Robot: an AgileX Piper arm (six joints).
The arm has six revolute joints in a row. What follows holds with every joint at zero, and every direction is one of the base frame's. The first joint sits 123 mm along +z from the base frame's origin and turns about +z. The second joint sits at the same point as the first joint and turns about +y. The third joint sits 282.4 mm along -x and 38.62 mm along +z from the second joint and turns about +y. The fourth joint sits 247.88 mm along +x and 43.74 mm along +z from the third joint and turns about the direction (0.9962, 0, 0.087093). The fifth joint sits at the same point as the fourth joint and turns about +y. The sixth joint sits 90.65 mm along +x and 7.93 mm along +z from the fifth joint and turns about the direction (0.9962, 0, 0.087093). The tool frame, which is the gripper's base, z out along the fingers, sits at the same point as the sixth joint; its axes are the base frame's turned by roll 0, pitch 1.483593 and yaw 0 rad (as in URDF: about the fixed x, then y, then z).
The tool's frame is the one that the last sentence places.
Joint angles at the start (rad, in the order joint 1, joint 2, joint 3, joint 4, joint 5, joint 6):
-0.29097, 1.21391, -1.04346, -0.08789, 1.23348, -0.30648
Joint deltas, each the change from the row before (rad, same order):
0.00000, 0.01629, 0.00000, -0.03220, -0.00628, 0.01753
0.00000, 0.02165, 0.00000, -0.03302, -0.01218, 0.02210
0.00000, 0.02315, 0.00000, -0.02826, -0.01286, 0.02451
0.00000, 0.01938, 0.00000, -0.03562, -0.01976, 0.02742
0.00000, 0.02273, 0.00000, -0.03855, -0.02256, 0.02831
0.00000, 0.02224, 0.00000, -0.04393, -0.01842, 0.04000
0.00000, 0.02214, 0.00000, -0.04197, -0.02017, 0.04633
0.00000, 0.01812, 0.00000, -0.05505, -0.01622, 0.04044
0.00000, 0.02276, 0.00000, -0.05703, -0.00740, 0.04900
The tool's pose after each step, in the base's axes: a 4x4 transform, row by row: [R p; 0 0 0 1], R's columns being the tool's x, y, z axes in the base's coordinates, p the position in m. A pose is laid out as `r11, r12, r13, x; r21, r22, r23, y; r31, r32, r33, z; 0, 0, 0, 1`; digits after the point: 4 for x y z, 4 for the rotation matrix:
-0.9798, -0.0060, 0.1998, 0.2038; -0.0423, 0.9832, -0.1776, -0.0717; -0.1953, -0.1824, -0.9636, 0.3114; 0, 0, 0, 1
-0.9831, 0.0069, 0.1829, 0.2079; -0.0311, 0.9785, -0.2040, -0.0759; -0.1804, -0.2063, -0.9617, 0.3073; 0, 0, 0, 1
-0.9857, 0.0214, 0.1669, 0.2125; -0.0171, 0.9741, -0.2256, -0.0796; -0.1674, -0.2253, -0.9598, 0.3027; 0, 0, 0, 1
-0.9865, 0.0370, 0.1597, 0.2167; -0.0051, 0.9667, -0.2558, -0.0838; -0.1638, -0.2532, -0.9535, 0.2993; 0, 0, 0, 1
-0.9871, 0.0504, 0.1521, 0.2217; 0.0046, 0.9578, -0.2874, -0.0884; -0.1602, -0.2830, -0.9456, 0.2951; 0, 0, 0, 1
-0.9874, 0.0721, 0.1408, 0.2261; 0.0232, 0.9464, -0.3222, -0.0932; -0.1565, -0.3148, -0.9362, 0.2911; 0, 0, 0, 1
-0.9862, 0.0987, 0.1327, 0.2307; 0.0457, 0.9339, -0.3546, -0.0977; -0.1590, -0.3436, -0.9256, 0.2871; 0, 0, 0, 1
-0.9857, 0.1147, 0.1235, 0.2341; 0.0569, 0.9160, -0.3972, -0.1029; -0.1587, -0.3845, -0.9094, 0.2844; 0, 0, 0, 1
-0.9855, 0.1346, 0.1029, 0.2375; 0.0766, 0.8957, -0.4379, -0.1082; -0.1511, -0.4237, -0.8931, 0.2805; 0, 0, 0, 1

